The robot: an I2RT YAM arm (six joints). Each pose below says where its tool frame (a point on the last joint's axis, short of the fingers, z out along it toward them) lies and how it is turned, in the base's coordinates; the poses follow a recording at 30 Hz.
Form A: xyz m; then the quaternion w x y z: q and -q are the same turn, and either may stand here.
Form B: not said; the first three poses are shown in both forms.
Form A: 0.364 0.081 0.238 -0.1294 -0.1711 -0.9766 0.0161
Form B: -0.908 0.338 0.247 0.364; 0.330 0.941 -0.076 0.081; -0.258 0.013 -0.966 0.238; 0 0 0 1
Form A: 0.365 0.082 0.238 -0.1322 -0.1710 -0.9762 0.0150
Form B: -0.907 0.338 0.253 0.365; 0.330 0.941 -0.075 0.082; -0.263 0.016 -0.965 0.238; 0 0 0 1
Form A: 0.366 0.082 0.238 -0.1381 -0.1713 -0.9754 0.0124
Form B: -0.903 0.338 0.265 0.366; 0.331 0.941 -0.072 0.082; -0.274 0.023 -0.962 0.238; 0 0 0 1
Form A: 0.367 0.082 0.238 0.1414 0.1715 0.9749 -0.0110
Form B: -0.901 0.338 0.272 0.367; 0.331 0.941 -0.070 0.082; -0.279 0.027 -0.960 0.238; 0 0 0 1
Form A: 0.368 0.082 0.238 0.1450 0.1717 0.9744 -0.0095
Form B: -0.899 0.337 0.279 0.368; 0.332 0.941 -0.068 0.082; -0.286 0.031 -0.958 0.238; 0 0 0 1
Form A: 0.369 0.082 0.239 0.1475 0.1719 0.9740 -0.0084
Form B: -0.897 0.337 0.284 0.369; 0.332 0.941 -0.067 0.082; -0.290 0.034 -0.956 0.239; 0 0 0 1
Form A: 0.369 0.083 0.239 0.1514 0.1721 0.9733 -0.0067
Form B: -0.895 0.337 0.292 0.369; 0.333 0.941 -0.065 0.083; -0.297 0.039 -0.954 0.239; 0 0 0 1
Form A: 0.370 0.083 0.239 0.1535 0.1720 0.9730 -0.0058
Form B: -0.894 0.337 0.297 0.370; 0.333 0.941 -0.064 0.083; -0.301 0.042 -0.953 0.239; 0 0 0 1
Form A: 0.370 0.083 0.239 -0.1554 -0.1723 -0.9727 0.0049
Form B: -0.892 0.337 0.301 0.370; 0.334 0.941 -0.063 0.083; -0.304 0.044 -0.952 0.239; 0 0 0 1
